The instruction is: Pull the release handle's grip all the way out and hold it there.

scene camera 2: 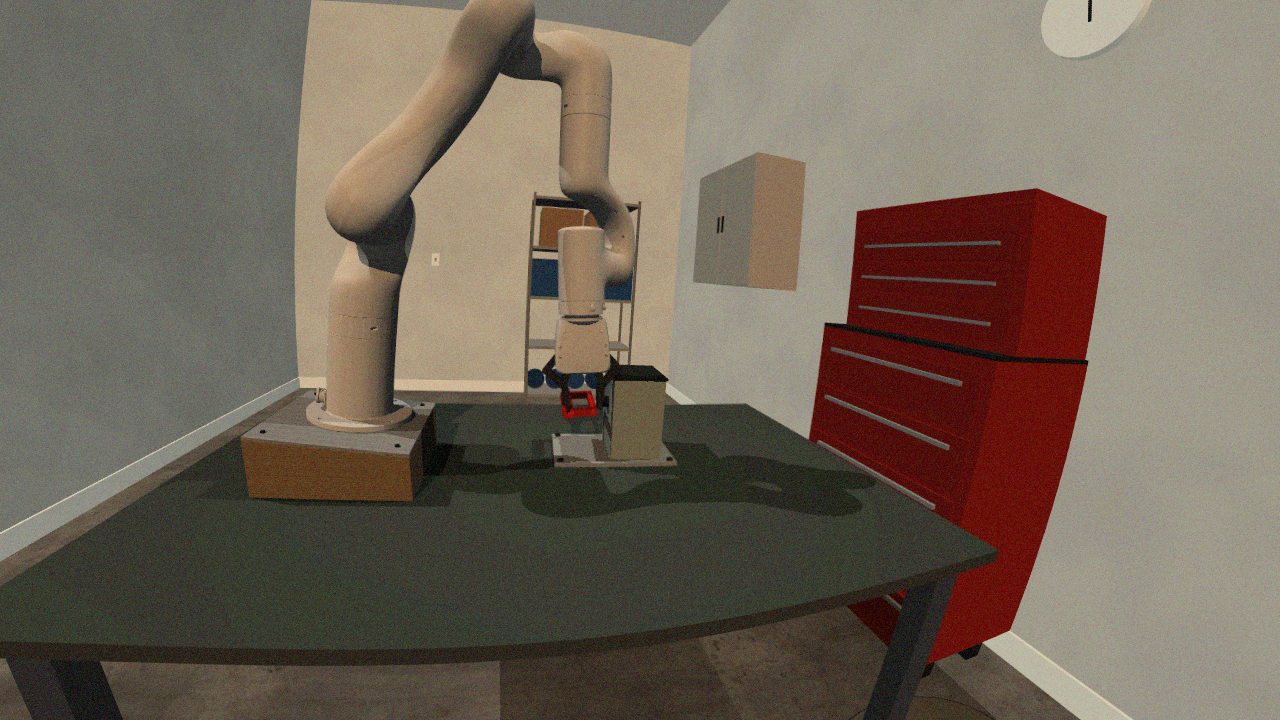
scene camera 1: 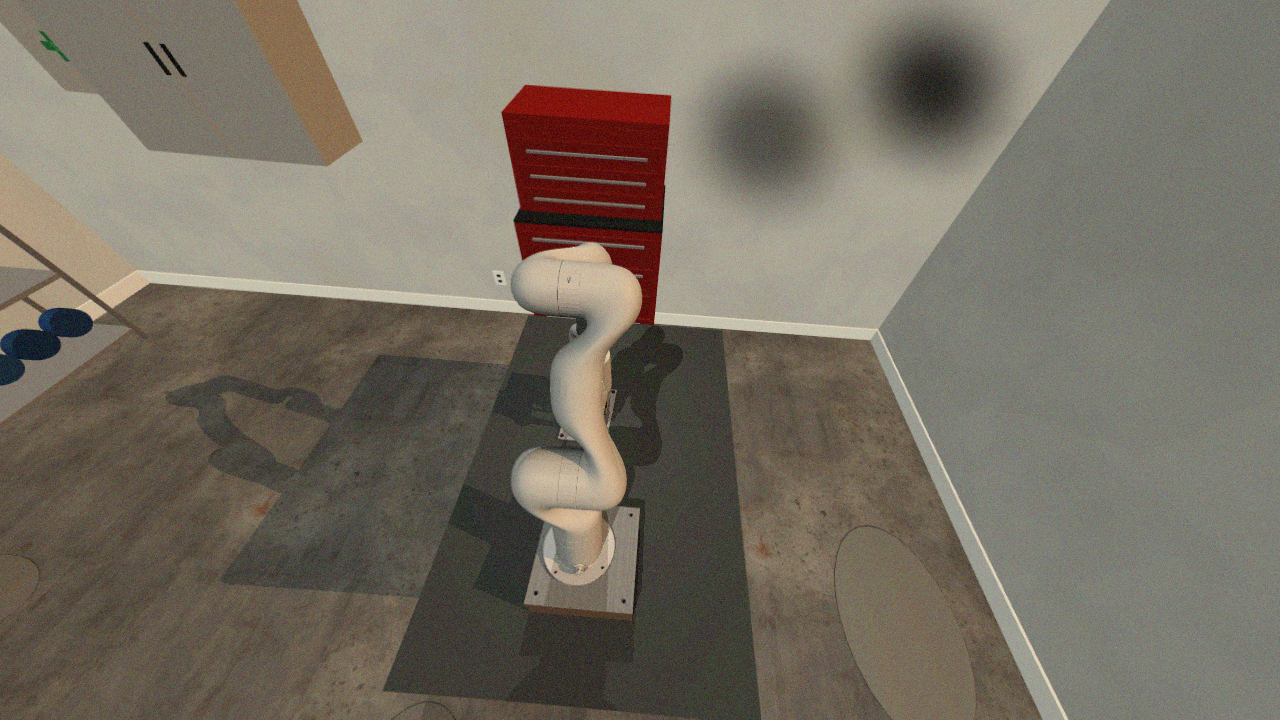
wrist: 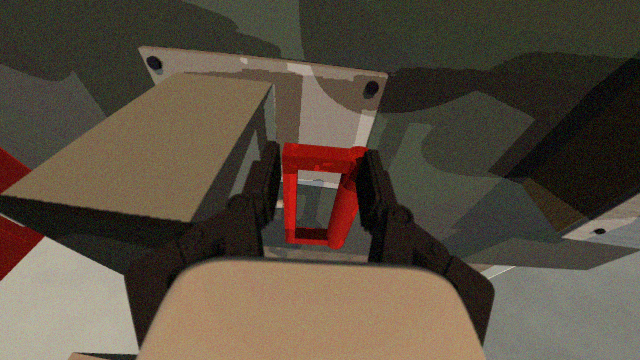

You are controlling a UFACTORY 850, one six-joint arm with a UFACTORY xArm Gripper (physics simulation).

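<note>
The release handle's red grip (scene camera 2: 580, 413) (wrist: 320, 161) is a rectangular frame with a thick round bar on its outer side. It stands off the face of a beige housing (scene camera 2: 637, 416) (wrist: 145, 145) with a black top, on a light base plate (scene camera 2: 574, 449) (wrist: 332, 117). My gripper (scene camera 2: 583, 404) (wrist: 320, 161) points down, shut on the red grip across its width: one finger is between the frame and the housing, the other against the round outer bar. The handle's stem is hidden behind the finger nearest the housing. In scene camera 1's view the arm hides the grip.
The arm's pedestal (scene camera 1: 586, 591) (scene camera 2: 331, 465) stands on the dark table (scene camera 1: 689, 537) (scene camera 2: 447, 573), left of the housing in scene camera 2's view. A red tool cabinet (scene camera 1: 595, 161) (scene camera 2: 939, 277) stands beyond the table. A shelf rack (scene camera 2: 528, 322) and a wall cupboard (scene camera 2: 774, 223) are farther back.
</note>
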